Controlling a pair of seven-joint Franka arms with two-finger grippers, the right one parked.
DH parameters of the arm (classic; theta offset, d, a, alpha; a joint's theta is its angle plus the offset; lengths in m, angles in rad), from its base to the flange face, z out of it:
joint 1: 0 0.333 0 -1.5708
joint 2: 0 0 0 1.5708
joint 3: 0 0.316 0.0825 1.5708
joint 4: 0 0 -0.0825 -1.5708
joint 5: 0 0.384 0 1.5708
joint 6: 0 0 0.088 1.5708
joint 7: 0 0.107 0 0
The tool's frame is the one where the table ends.
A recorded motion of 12 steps. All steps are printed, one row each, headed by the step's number.
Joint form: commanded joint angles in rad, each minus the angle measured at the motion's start. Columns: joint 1, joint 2, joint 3, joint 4, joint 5, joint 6, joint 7.
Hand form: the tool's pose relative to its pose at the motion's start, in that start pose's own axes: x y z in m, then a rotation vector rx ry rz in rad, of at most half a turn. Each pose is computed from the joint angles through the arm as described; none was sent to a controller.
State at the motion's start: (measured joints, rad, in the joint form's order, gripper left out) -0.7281 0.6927 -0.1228 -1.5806 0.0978 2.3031 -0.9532
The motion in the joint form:
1: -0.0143 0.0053 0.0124 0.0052 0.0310 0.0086 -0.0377
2: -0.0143 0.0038 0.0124 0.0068 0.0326 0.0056 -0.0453
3: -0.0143 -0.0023 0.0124 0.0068 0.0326 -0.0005 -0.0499
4: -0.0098 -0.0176 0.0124 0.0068 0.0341 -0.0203 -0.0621
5: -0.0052 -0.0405 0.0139 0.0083 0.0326 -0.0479 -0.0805
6: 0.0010 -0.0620 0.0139 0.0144 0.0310 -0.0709 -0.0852
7: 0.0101 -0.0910 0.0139 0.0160 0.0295 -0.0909 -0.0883
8: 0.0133 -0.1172 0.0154 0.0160 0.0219 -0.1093 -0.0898
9: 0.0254 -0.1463 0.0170 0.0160 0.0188 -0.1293 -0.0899
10: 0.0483 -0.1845 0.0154 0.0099 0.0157 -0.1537 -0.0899
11: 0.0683 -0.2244 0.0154 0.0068 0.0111 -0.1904 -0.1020
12: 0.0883 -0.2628 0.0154 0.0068 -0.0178 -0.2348 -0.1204
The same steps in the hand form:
1: -0.0004 0.0026 0.0013 0.0110 0.0290 -0.0122
2: -0.0001 0.0028 -0.0002 0.0117 0.0304 -0.0189
3: 0.0001 0.0028 -0.0039 0.0122 0.0312 -0.0236
4: 0.0026 0.0003 -0.0129 0.0182 0.0320 -0.0398
5: 0.0060 -0.0027 -0.0271 0.0232 0.0334 -0.0658
6: 0.0104 -0.0049 -0.0428 0.0212 0.0383 -0.0789
7: 0.0157 -0.0089 -0.0620 0.0149 0.0471 -0.0930
8: 0.0176 -0.0113 -0.0787 0.0081 0.0503 -0.1041
9: 0.0241 -0.0183 -0.0972 0.0030 0.0578 -0.1201
10: 0.0329 -0.0308 -0.1189 -0.0011 0.0644 -0.1440
11: 0.0396 -0.0437 -0.1418 0.0008 0.0664 -0.1797
12: 0.0444 -0.0565 -0.1642 -0.0054 0.0473 -0.2334

